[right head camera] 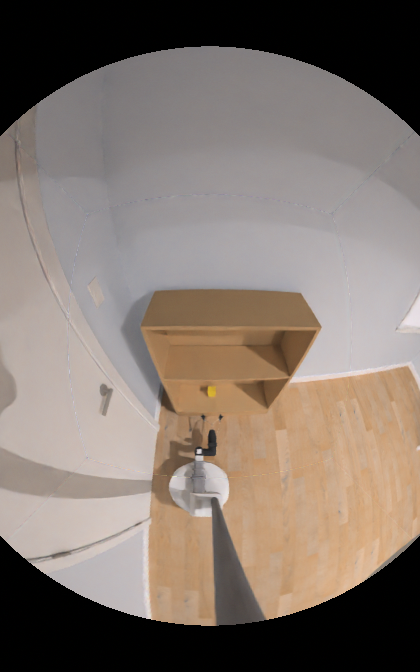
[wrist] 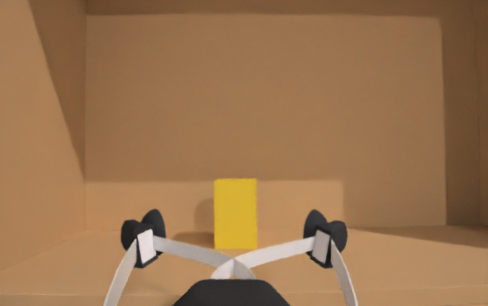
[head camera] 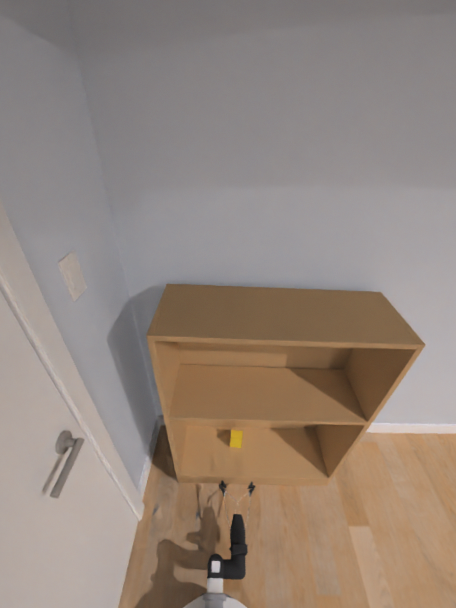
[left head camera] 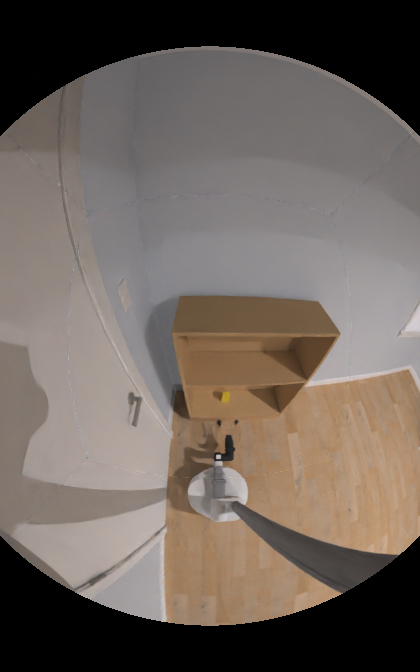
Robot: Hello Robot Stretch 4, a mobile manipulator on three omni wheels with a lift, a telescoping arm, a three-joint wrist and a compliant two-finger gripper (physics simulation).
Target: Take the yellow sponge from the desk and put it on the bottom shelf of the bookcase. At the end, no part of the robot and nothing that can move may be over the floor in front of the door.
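Frame: origin at the robot's base, x ahead, y left, z up, level; millimetres.
Where they show: gripper, fingertip midpoint: (wrist: 234, 228) (head camera: 237, 481) (left head camera: 227, 418).
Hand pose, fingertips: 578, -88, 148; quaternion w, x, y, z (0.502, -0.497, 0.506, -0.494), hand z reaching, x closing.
Things, the pixels of their centre, and the offset from my fingertips, as dx, dy, dz. "spot": a spot on its surface instead. Level surfaces: height alone.
- yellow sponge, body centre: (wrist: 236, 212) (head camera: 236, 439) (left head camera: 225, 396) +215, +0, -25
- bookcase, surface spot: (head camera: 287, 318) spot: +145, -109, +885
- bottom shelf, surface height: dz -75
- Wooden floor, surface height: dz -175
The yellow sponge (head camera: 236, 439) (left head camera: 226, 397) (right head camera: 212, 391) (wrist: 235, 213) stands upright on the bottom shelf of the bookcase (head camera: 287, 318) (left head camera: 250, 315) (right head camera: 230, 308), left of the shelf's middle. My gripper (head camera: 237, 487) (left head camera: 228, 423) (right head camera: 212, 417) (wrist: 234, 228) is open and empty. Its fingertips are apart, just in front of the bookcase's lower front edge in the head view, and clear of the sponge. In the wrist view the sponge shows beyond the fingers, between them, on the bottom shelf (wrist: 380, 260). The desk does not show in these views.
The door (head camera: 30, 500) (left head camera: 115, 450) with its handle (head camera: 67, 467) (left head camera: 135, 410) (right head camera: 105, 399) is at the left, close beside the robot's base (left head camera: 197, 492) (right head camera: 180, 487). The bookcase's upper shelf (head camera: 265, 395) is above the sponge. Wooden floor (head camera: 400, 500) extends to the right.
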